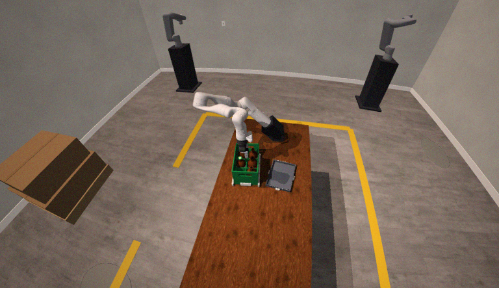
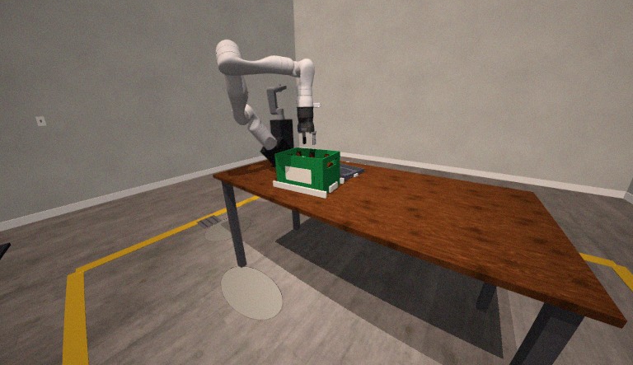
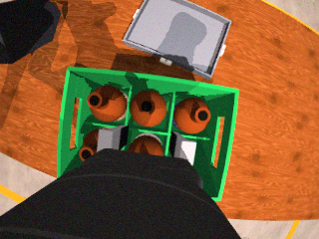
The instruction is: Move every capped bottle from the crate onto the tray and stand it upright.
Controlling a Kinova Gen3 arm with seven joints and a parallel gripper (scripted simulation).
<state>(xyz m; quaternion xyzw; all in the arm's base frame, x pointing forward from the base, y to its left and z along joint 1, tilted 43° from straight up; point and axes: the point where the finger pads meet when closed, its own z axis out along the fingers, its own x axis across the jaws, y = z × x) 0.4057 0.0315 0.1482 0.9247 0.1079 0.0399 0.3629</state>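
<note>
Right now my hand is 15 cm above the capped bottle and 5 cm to the left of it. Also, from my hand: green crate: 15 cm below, 1 cm to the right, 1 cm behind; then grey tray: 27 cm to the left, 22 cm below, 1 cm behind.
</note>
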